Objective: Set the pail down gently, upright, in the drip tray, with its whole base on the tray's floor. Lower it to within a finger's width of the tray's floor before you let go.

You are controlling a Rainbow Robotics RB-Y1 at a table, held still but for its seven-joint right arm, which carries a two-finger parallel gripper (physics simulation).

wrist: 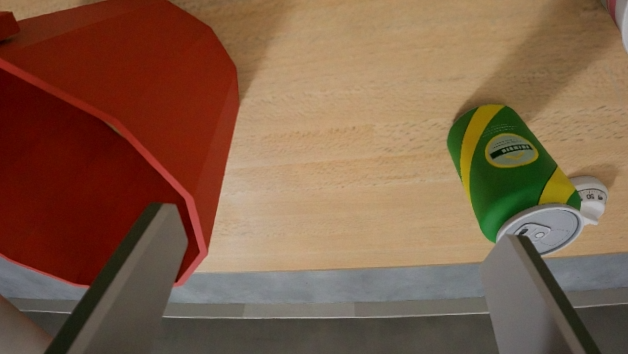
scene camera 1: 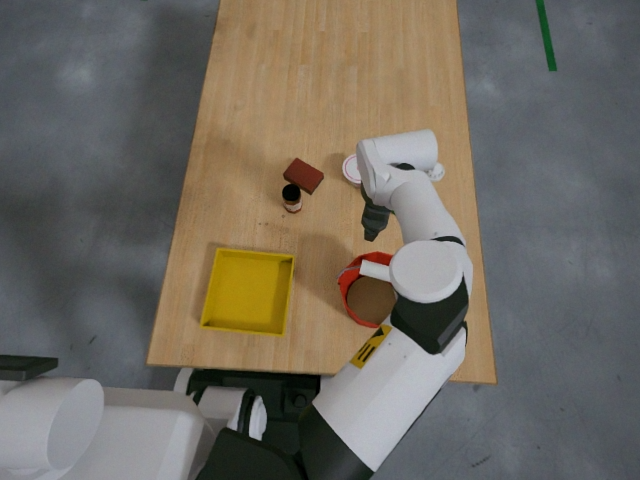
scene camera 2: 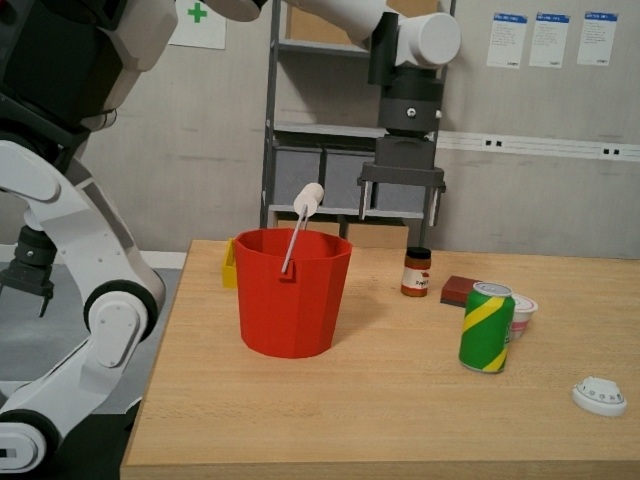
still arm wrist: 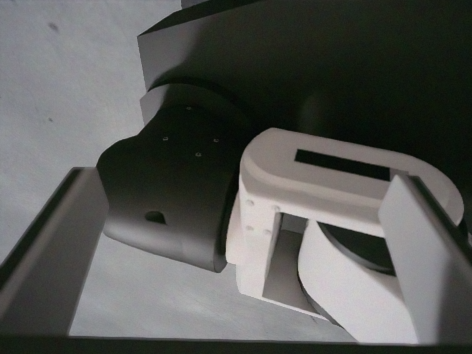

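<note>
The red pail (scene camera 1: pixel 351 285) (scene camera 2: pixel 292 310) (wrist: pixel 175 100) stands upright on the wooden table; the arm hides part of it in scene camera 1. Its white handle grip (scene camera 1: pixel 374 269) (scene camera 2: pixel 308 200) stands up above the rim. The yellow drip tray (scene camera 1: pixel 248 291) (scene camera 2: pixel 229 276) lies apart from the pail, left of it in scene camera 1 and mostly hidden behind it in scene camera 2. My gripper (scene camera 2: pixel 399 214) (wrist: pixel 340 221) is open and empty, pointing down above the table. It is right of the pail's handle in scene camera 2, apart from it.
A green can (scene camera 2: pixel 485 330) (wrist: pixel 510 185), a lidded cup (scene camera 1: pixel 351 168) (scene camera 2: pixel 522 312) and a white timer (scene camera 1: pixel 437 172) (scene camera 2: pixel 599 396) (wrist: pixel 592 195) stand beyond the pail. A jar (scene camera 1: pixel 292 199) (scene camera 2: pixel 416 273) and a red-brown block (scene camera 1: pixel 303 176) (scene camera 2: pixel 457 290) stand beyond the tray.
</note>
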